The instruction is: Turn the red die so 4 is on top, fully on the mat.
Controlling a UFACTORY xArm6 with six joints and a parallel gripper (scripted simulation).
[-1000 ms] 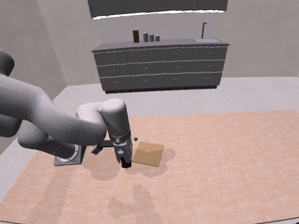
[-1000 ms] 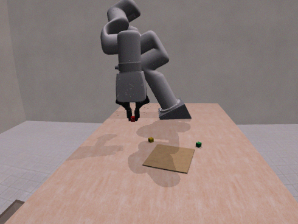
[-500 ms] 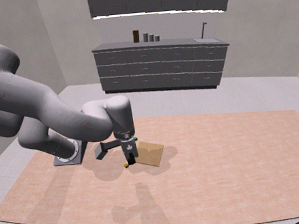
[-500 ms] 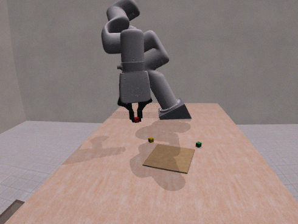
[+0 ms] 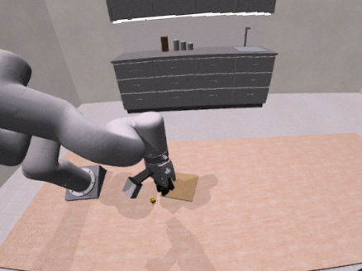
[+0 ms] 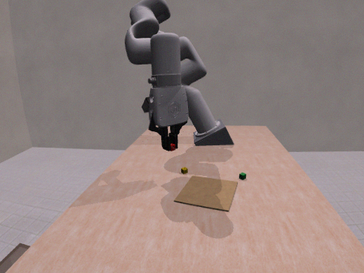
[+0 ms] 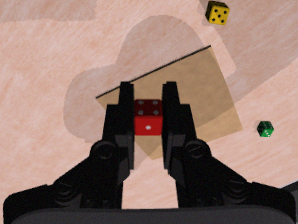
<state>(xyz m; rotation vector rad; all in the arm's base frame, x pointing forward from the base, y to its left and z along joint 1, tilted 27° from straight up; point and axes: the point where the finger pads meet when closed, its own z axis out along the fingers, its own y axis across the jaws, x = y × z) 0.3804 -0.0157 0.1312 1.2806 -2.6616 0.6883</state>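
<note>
Now: the mat 40 mm ahead of my hand, 110 mm to the left of it and 120 mm below it. Also, from my hand: green die: 40 mm behind, 210 mm to the left, 120 mm below; red die: 10 mm to the left, 10 mm below; yellow die: 60 mm behind, 30 mm to the left, 120 mm below.
</note>
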